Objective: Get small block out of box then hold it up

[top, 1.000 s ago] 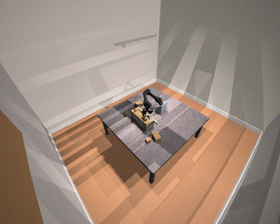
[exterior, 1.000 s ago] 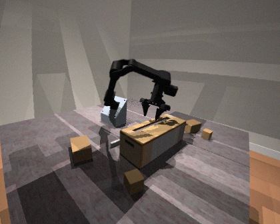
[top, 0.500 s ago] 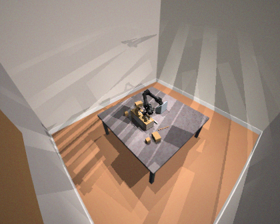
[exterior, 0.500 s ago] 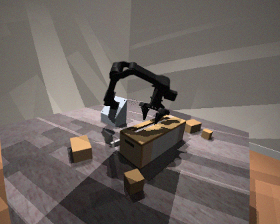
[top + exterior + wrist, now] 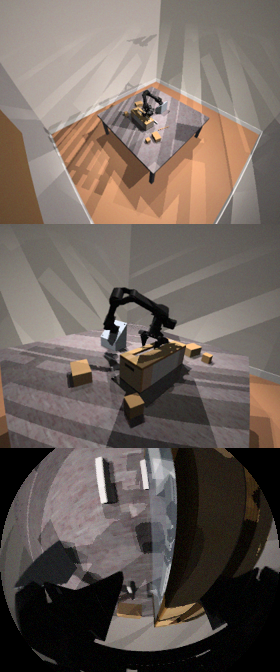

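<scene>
The blue block is 4 cm ahead of my gripper tip and 5 cm to the right of it.
</scene>
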